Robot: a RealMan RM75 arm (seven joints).
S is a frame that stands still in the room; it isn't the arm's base.
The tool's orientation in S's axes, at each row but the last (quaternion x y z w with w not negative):
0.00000, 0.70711, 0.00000, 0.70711
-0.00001, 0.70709, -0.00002, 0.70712
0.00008, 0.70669, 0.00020, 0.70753
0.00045, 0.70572, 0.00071, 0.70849
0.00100, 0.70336, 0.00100, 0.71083
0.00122, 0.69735, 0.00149, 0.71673
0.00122, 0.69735, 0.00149, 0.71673
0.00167, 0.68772, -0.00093, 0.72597
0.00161, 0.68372, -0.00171, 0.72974
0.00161, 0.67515, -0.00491, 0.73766
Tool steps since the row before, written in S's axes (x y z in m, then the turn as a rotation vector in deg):
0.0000, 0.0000, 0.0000, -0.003, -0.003, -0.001
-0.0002, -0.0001, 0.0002, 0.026, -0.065, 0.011
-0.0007, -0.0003, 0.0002, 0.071, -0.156, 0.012
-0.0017, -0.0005, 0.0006, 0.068, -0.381, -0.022
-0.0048, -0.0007, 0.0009, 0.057, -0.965, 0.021
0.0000, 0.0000, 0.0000, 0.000, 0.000, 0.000
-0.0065, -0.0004, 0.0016, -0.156, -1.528, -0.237
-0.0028, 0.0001, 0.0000, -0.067, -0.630, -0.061
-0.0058, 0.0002, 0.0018, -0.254, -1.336, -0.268
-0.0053, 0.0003, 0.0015, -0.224, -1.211, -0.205
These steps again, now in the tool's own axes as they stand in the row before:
0.0000, 0.0000, 0.0000, 0.001, -0.003, -0.003
-0.0002, -0.0001, -0.0002, -0.011, -0.065, 0.026
-0.0002, -0.0003, -0.0007, -0.012, -0.156, 0.071
-0.0006, -0.0005, -0.0017, 0.022, -0.381, 0.068
-0.0010, -0.0007, -0.0048, -0.023, -0.965, 0.057
0.0000, 0.0000, 0.0000, 0.000, 0.000, 0.000
-0.0018, -0.0004, -0.0065, 0.227, -1.529, -0.163
-0.0002, 0.0001, -0.0028, 0.057, -0.630, -0.068
-0.0022, 0.0002, -0.0057, 0.251, -1.337, -0.265
-0.0020, 0.0002, -0.0051, 0.191, -1.212, -0.230

